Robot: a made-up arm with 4 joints.
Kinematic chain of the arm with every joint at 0, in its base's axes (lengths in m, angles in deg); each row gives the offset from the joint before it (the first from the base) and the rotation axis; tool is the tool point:
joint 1: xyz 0 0 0.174 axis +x
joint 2: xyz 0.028 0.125 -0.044 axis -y
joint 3: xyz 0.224 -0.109 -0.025 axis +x
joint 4: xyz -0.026 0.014 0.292 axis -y
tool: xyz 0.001 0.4 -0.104
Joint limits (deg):
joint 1: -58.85..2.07
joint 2: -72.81..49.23
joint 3: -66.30..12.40
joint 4: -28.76..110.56
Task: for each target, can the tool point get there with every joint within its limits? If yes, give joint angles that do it. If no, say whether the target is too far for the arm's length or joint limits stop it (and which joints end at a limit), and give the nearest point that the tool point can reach.
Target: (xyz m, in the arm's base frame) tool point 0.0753 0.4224 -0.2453
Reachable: yes | joints -5.66 -48.72 -48.44 51.85
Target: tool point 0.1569 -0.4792 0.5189
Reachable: no: joint limits stop it (at a limit: joint 1, joint 3, joint 4) | nearest point 0.1749 0.3342 0.6052 | short by 0.818 m
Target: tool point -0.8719 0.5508 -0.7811
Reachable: no: too far | nearest point -0.1513 0.3106 -0.3645 | short by 0.866 m
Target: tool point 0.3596 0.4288 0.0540
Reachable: yes | joints -37.38 -8.73 3.48 69.90
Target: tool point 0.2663 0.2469 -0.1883
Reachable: yes | joints -41.25 -61.42 1.60 -15.27
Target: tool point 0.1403 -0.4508 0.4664
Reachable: no: joint limits stop it (at a limit: joint 1, joint 3, joint 4) | nearest point 0.1754 0.3342 0.6050 | short by 0.798 m
